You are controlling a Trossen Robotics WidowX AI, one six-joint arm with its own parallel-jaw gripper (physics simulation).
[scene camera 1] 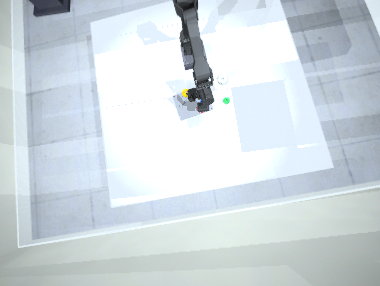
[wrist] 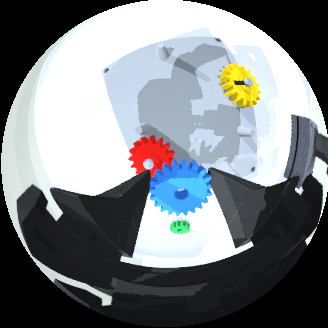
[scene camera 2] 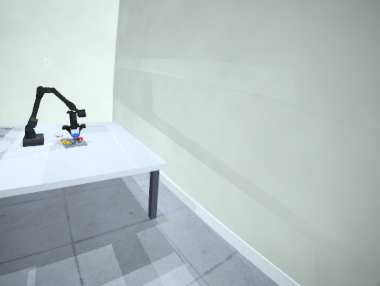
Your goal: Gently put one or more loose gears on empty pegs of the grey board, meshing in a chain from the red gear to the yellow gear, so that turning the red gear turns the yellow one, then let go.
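Frame: origin at the arm's base, x up, y ahead, z left, level; metres.
Seen in the pictures: gripper, fingertip midpoint: [wrist: 179,172] [scene camera 2: 75,136]; arm's base at its link origin: [scene camera 1: 188,50] [scene camera 2: 30,137].
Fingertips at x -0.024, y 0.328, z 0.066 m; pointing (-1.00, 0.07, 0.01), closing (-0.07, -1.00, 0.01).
Offsets run from my fingertips to a thing's top centre. Level surfaces: height alone.
My gripper [scene camera 1: 198,101] [scene camera 2: 75,133] [wrist: 179,172] is shut on the blue gear @(dx +0.016, dy -0.001, dz +0.018 m) [scene camera 2: 75,135] [wrist: 180,201], which lies roughly flat between the fingertips, low over the grey board @(dx -0.001, dy -0.019, dz -0.063 m) [scene camera 2: 77,144] [wrist: 120,90]. Whether it touches the board or a peg is hidden. The red gear [scene camera 2: 80,139] [wrist: 150,151] is on a peg beside it; the blue teeth overlap its edge in the wrist view. The yellow gear @(dx -0.006, dy -0.075, dz -0.098 m) [scene camera 1: 185,93] [scene camera 2: 65,142] [wrist: 240,85] is on a peg farther off. Empty pegs @(dx -0.003, dy +0.013, dz -0.132 m) [wrist: 162,51] @(dx -0.003, dy +0.038, dz -0.043 m) [wrist: 142,129] @(dx -0.003, dy -0.078, dz -0.043 m) [wrist: 245,131] show. The loose green gear @(dx -0.015, dy -0.006, dz +0.145 m) [scene camera 1: 226,100] [wrist: 180,227] lies off the board.
A pale gear @(dx -0.015, dy -0.147, dz +0.132 m) [scene camera 1: 222,79] [scene camera 2: 59,135] lies loose on the white table @(dx -0.032 m) [scene camera 1: 145,160] [scene camera 2: 115,155], off the board. The arm's dark base [scene camera 2: 33,140] [wrist: 301,150] stands near the yellow gear's side of the board. Shadows cross the board and table.
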